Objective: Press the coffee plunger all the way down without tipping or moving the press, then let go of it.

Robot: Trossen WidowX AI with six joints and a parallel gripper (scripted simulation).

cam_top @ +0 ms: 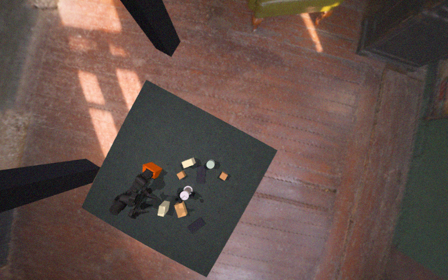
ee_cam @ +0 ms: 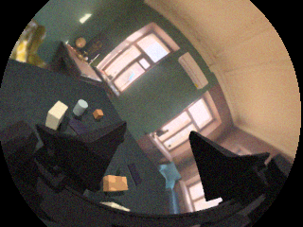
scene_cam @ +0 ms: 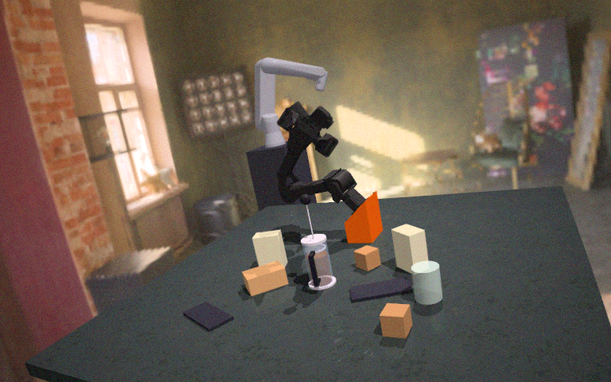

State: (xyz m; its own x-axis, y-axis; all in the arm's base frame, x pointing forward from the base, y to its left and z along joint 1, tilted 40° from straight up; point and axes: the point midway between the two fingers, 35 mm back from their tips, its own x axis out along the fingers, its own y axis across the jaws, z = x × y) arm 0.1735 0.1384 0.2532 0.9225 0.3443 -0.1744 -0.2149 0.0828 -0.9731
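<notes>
The coffee press is 15 cm ahead of my gripper tip, 4 cm to the left of it and 28 cm below it. Round my gripper tip: pale cylinder (19 cm ahead, 34 cm to the left, 36 cm below); orange block (16 cm ahead, 13 cm to the right, 37 cm below).
</notes>
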